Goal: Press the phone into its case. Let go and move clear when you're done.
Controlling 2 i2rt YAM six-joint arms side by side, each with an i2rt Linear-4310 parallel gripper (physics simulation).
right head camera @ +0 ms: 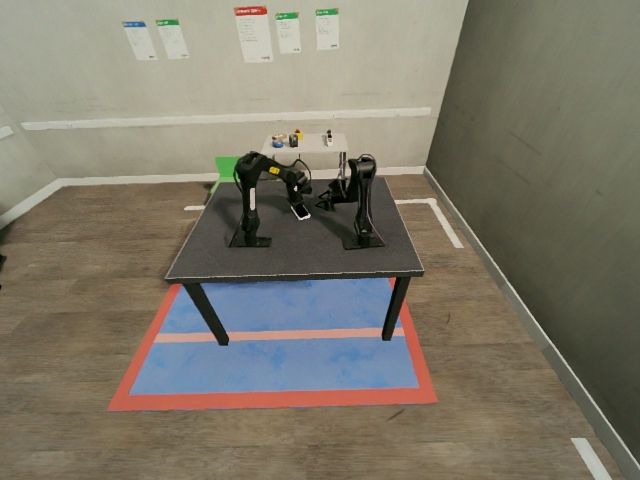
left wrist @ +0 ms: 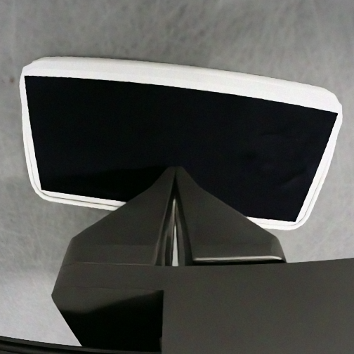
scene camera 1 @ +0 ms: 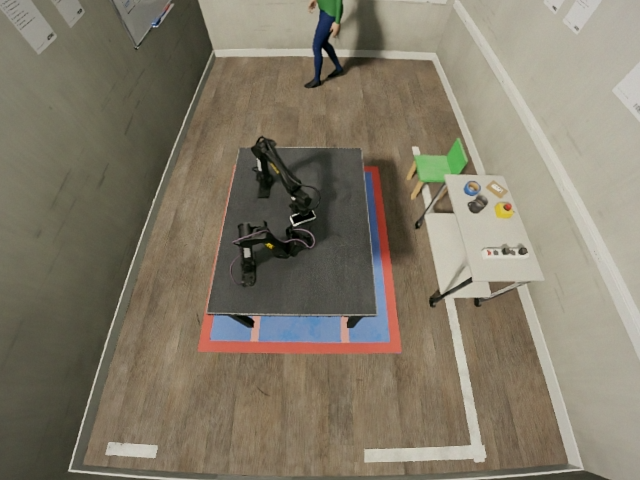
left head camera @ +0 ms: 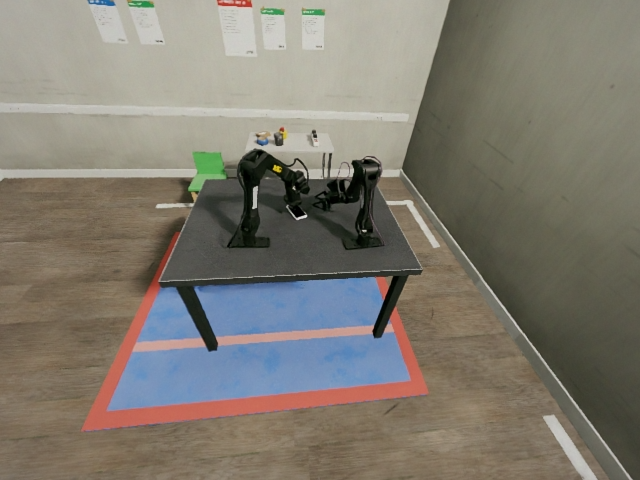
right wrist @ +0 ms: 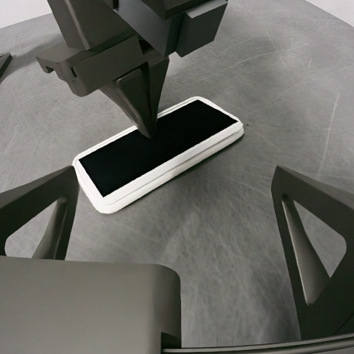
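The phone, with a black screen (left head camera: 297,211) (right head camera: 301,211) (scene camera 1: 303,218) (left wrist: 175,125) (right wrist: 165,145), lies face up in its white case (right wrist: 150,185) on the table. A thin seam shows between phone and case along the sides; I cannot tell whether it is seated fully all round. My left gripper (left wrist: 174,177) (right wrist: 148,134) is shut and empty, pointing down, its tips at the screen near the middle of one long side. My right gripper (right wrist: 175,176) (left head camera: 316,203) is open and empty, low beside the phone, which lies ahead of its fingers in the right wrist view.
Both arms stand on the dark table (left head camera: 289,268) (scene camera 1: 330,289). A white side table (scene camera 1: 491,227) with small items and a green chair (scene camera 1: 434,167) stand apart from it. A person (scene camera 1: 325,36) is at the far wall in scene camera 1.
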